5 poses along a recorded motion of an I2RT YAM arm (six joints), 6.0 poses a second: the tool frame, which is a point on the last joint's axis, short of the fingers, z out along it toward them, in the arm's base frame.
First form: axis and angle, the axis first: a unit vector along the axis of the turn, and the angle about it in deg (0 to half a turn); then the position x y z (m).
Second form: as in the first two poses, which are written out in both.
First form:
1: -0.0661, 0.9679, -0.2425, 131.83, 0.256, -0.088, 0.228
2: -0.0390, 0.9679, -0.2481, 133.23, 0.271, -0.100, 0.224
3: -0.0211, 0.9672, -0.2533, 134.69, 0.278, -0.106, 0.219
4: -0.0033, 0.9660, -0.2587, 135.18, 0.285, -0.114, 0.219
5: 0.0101, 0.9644, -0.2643, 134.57, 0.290, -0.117, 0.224
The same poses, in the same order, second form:
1:
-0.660, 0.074, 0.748, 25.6
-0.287, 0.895, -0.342, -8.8
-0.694, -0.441, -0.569, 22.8
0, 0, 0, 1

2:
-0.682, 0.117, 0.722, 27.1
-0.244, 0.894, -0.376, -10.0
-0.689, -0.433, -0.581, 22.4
0, 0, 0, 1

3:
-0.703, 0.145, 0.697, 27.8
-0.215, 0.890, -0.402, -10.6
-0.678, -0.432, -0.594, 21.9
0, 0, 0, 1

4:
-0.709, 0.177, 0.682, 28.5
-0.188, 0.886, -0.425, -11.4
-0.679, -0.429, -0.595, 21.9
0, 0, 0, 1

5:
-0.702, 0.205, 0.682, 29.0
-0.172, 0.881, -0.441, -11.7
-0.692, -0.427, -0.583, 22.4
0, 0, 0, 1

